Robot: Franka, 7 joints.
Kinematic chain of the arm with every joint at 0, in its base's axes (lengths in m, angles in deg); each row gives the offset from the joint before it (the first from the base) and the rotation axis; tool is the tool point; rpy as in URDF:
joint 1: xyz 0 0 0.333 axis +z
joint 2: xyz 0 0 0 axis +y
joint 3: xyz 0 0 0.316 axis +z
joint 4: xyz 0.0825 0 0 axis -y
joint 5: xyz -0.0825 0 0.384 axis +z
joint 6: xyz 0 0 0 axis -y
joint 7: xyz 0.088 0 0 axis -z
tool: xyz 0 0 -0.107 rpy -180 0 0
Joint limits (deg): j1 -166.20..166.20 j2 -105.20..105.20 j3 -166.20..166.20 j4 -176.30..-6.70 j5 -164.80..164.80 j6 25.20..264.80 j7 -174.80..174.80
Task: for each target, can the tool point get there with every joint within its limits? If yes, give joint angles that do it. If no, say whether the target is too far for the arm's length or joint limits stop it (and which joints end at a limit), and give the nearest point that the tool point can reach.
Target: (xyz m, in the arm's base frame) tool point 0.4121 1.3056 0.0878
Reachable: no: too far | nearest point 0.2542 0.8053 0.1818 | short by 0.533 m
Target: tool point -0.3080 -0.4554 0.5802
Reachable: yes | joints -46.29 -12.44 -65.32 -104.44 -50.30 97.51 -33.61
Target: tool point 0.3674 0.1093 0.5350
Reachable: yes | joints 46.53 -21.32 -9.75 -147.83 63.37 230.29 40.10
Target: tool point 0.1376 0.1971 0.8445
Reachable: yes | joints -11.29 -64.01 33.05 -128.29 55.41 192.00 -139.52
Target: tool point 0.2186 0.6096 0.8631
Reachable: yes | joints -131.80 -31.75 -123.76 -45.23 42.46 178.22 -136.66
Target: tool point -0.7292 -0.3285 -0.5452
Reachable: no: too far | nearest point -0.5418 -0.2441 -0.2603 | short by 0.351 m
